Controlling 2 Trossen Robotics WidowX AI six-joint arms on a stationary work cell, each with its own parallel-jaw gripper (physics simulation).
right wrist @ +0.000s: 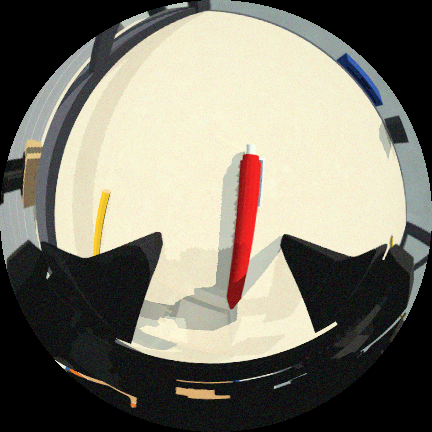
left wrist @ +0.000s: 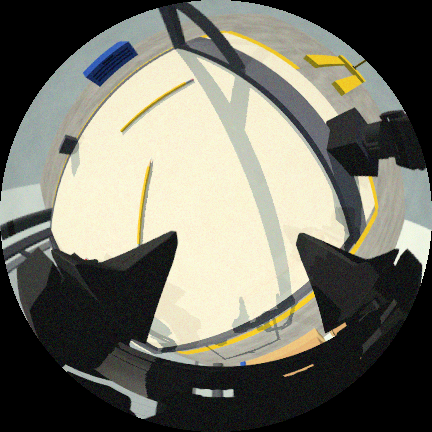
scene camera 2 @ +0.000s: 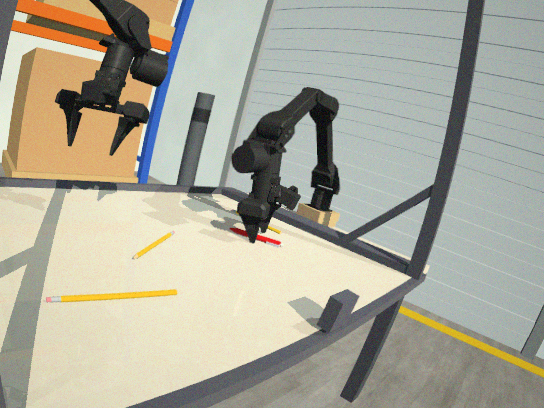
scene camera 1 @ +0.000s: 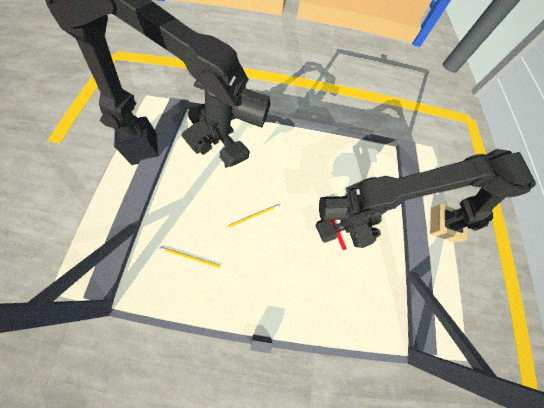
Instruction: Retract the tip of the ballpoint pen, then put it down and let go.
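Pixels of known places: left gripper, between the fingertips: (left wrist: 240, 238) (scene camera 2: 89, 150) (scene camera 1: 217, 155); right gripper, between the fingertips: (right wrist: 224, 240) (scene camera 2: 258, 237) (scene camera 1: 340, 231); left arm's base, origin of its link: (left wrist: 368, 140) (scene camera 1: 130, 130); right arm's base, origin of its link: (scene camera 2: 319, 208) (scene camera 1: 453, 221).
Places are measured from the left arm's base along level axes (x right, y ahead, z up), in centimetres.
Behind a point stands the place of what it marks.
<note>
The red ballpoint pen (scene camera 1: 341, 243) {x 48.6, y 55.5, z -9.6 cm} (scene camera 2: 269, 239) {x 48.0, y 55.6, z -9.5 cm} (right wrist: 248, 200) {x 47.9, y 56.0, z -9.4 cm} lies on the table. In the right wrist view its white button sticks out at the upper end, its clip is on the right side, and its pointed dark-red end is lower down. No metal tip can be made out there. My right gripper (scene camera 1: 345, 237) {x 44.9, y 57.1, z -10.4 cm} (scene camera 2: 258, 236) {x 44.9, y 57.1, z -10.4 cm} (right wrist: 224, 240) {x 44.9, y 57.1, z -10.4 cm} is open and low over the pen, with one finger on each side of its lower part and nothing held. My left gripper (scene camera 1: 217, 150) {x 18.4, y 24.9, z 4.2 cm} (scene camera 2: 91, 149) {x 18.4, y 24.9, z 4.2 cm} (left wrist: 240, 238) {x 18.4, y 24.9, z 4.2 cm} is open and empty, high above the table toward the back left in scene camera 1.
One yellow pencil (scene camera 1: 252, 216) {x 33.2, y 31.1, z -10.0 cm} (scene camera 2: 153, 245) {x 33.6, y 29.9, z -10.1 cm} (left wrist: 143, 200) {x 32.9, y 29.8, z -10.2 cm} lies near the table's middle, another (scene camera 1: 190, 257) {x 41.0, y 10.7, z -10.0 cm} (scene camera 2: 115, 296) {x 41.0, y 10.1, z -10.1 cm} (left wrist: 155, 102) {x 40.3, y 10.5, z -10.3 cm} farther left in scene camera 1. A third pencil (scene camera 2: 273, 229) {x 45.6, y 67.6, z -10.2 cm} (right wrist: 101, 222) {x 45.1, y 67.7, z -10.2 cm} lies beside the right gripper. A dark block (scene camera 1: 262, 342) {x 66.8, y 25.3, z -5.0 cm} (scene camera 2: 337, 310) {x 67.2, y 22.3, z -6.3 cm} stands at the table edge.
</note>
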